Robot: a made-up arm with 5 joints.
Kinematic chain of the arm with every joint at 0, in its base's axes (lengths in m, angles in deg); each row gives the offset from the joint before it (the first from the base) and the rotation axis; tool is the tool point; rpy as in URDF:
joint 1: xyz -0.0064 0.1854 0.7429 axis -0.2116 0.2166 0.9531
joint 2: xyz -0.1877 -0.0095 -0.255 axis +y
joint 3: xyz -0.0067 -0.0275 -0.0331 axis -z
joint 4: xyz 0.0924 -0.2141 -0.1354 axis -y
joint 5: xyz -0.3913 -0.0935 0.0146 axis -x
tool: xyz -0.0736 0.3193 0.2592 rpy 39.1 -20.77 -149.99
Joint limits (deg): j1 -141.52..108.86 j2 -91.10..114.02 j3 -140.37..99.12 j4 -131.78..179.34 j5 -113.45..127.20
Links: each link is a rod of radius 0.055 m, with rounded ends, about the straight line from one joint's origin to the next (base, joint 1, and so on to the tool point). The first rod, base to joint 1, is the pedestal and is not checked.
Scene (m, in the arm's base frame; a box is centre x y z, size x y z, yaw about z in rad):
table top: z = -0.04
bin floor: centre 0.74 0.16 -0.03 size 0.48 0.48 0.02 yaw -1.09
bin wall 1: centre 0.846 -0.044 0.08 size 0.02 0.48 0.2 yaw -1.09
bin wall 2: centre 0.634 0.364 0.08 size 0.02 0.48 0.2 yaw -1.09
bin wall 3: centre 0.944 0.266 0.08 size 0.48 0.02 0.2 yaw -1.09
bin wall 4: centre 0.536 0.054 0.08 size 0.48 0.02 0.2 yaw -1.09
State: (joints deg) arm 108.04 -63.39 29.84 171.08 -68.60
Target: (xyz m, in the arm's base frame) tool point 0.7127 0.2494 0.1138
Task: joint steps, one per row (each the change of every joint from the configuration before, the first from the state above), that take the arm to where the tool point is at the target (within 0.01 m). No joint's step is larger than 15 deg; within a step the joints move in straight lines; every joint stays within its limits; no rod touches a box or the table.
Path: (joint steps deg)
1: -14.72 -10.86 -9.83 3.21 -1.35
2: -12.12 5.87 7.90 2.53 9.42
3: -12.12 5.86 7.90 2.52 9.41
4: 9.36 3.86 2.40 -2.61 -9.09
5: 9.36 3.87 2.39 -2.60 -9.08

